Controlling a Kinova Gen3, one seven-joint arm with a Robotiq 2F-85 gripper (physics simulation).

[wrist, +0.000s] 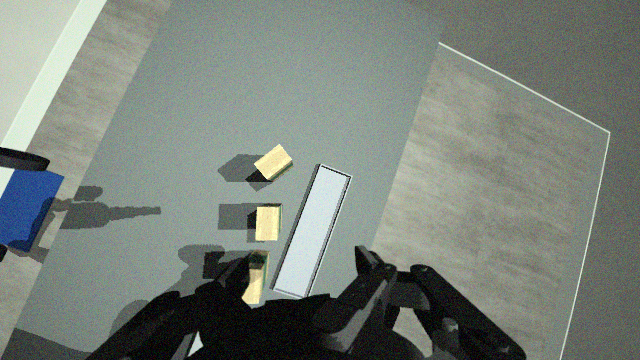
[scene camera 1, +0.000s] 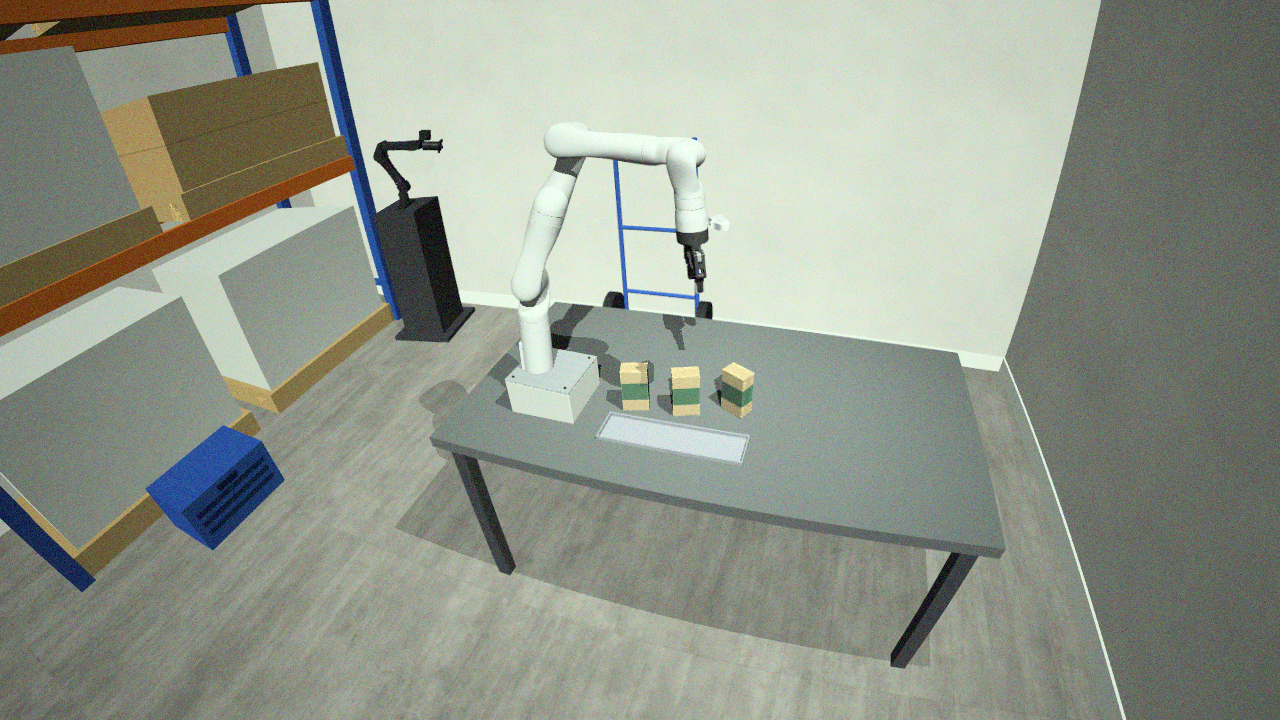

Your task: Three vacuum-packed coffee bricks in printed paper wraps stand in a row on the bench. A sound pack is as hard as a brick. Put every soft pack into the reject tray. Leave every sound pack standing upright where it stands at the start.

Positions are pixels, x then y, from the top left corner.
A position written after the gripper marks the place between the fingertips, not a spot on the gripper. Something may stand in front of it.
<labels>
The gripper shows in the wrist view (303,263) and in scene camera 1 (696,285). One and the same spot on a reject tray: (scene camera 1: 698,442) is (wrist: 320,208).
</labels>
